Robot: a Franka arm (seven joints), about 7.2 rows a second.
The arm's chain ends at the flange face. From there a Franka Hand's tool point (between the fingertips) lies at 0.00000 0.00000 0.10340 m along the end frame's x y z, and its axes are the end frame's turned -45 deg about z.
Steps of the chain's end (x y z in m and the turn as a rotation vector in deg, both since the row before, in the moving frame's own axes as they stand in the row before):
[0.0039 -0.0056 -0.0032 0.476 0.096 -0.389]
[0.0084 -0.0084 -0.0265 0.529 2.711 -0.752]
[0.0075 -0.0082 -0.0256 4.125 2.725 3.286]
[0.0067 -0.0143 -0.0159 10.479 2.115 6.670]
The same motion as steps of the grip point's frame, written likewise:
[0.0074 -0.0017 -0.0032 0.269 0.404 -0.389]
[0.0160 0.0028 -0.0266 -1.543 2.291 -0.752]
[0.0199 -0.0020 -0.0260 0.990 4.844 3.286]
[0.0314 -0.0150 -0.0177 5.914 8.905 6.670]

